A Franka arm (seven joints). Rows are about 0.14 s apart.
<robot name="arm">
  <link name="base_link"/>
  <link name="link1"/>
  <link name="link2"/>
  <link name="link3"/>
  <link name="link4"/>
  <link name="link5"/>
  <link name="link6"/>
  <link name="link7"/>
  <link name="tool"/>
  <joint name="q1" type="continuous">
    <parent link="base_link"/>
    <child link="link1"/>
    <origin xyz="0 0 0.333" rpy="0 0 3.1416"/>
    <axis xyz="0 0 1"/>
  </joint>
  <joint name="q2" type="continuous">
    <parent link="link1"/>
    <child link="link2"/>
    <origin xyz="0 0 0" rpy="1.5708 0 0"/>
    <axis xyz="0 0 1"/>
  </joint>
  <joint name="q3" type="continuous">
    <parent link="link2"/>
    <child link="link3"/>
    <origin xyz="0 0.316 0" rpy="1.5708 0 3.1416"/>
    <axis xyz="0 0 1"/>
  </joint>
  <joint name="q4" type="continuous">
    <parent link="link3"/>
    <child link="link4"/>
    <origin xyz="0.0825 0 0" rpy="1.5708 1.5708 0"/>
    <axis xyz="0 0 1"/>
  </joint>
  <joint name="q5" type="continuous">
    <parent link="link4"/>
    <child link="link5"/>
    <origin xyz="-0.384 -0.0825 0" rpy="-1.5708 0 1.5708"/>
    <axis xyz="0 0 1"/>
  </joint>
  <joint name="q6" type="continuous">
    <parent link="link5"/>
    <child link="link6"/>
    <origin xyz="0 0 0" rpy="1.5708 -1.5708 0"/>
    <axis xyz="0 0 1"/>
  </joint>
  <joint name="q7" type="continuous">
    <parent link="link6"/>
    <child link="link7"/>
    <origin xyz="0 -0.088 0" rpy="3.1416 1.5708 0"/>
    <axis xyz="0 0 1"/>
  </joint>
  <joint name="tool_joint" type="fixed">
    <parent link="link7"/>
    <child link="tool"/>
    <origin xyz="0 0 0.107" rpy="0 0 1.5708"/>
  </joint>
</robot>
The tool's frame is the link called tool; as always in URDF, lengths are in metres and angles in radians. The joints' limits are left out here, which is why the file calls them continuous.
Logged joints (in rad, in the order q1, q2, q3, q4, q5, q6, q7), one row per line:
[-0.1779, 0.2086, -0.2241, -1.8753, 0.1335, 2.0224, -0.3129]
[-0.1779, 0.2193, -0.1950, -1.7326, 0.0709, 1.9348, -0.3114]
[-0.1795, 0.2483, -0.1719, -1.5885, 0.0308, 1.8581, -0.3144]
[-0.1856, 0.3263, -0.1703, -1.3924, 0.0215, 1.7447, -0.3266]
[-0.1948, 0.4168, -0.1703, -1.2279, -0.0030, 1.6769, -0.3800]
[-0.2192, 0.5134, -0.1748, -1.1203, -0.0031, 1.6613, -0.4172]
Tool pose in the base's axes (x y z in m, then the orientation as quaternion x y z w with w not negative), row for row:
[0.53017, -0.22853, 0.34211, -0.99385, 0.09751, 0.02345, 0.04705]
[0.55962, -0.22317, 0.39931, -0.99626, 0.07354, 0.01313, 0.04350]
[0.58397, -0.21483, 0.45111, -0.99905, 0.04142, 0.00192, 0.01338]
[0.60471, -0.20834, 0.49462, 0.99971, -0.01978, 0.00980, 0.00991]
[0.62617, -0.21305, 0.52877, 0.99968, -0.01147, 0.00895, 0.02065]
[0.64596, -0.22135, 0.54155, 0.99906, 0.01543, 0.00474, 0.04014]
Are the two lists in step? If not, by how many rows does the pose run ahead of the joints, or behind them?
The pose runs 1 row behind the joints: the pose in row i belongs to the joints in row i - 1.
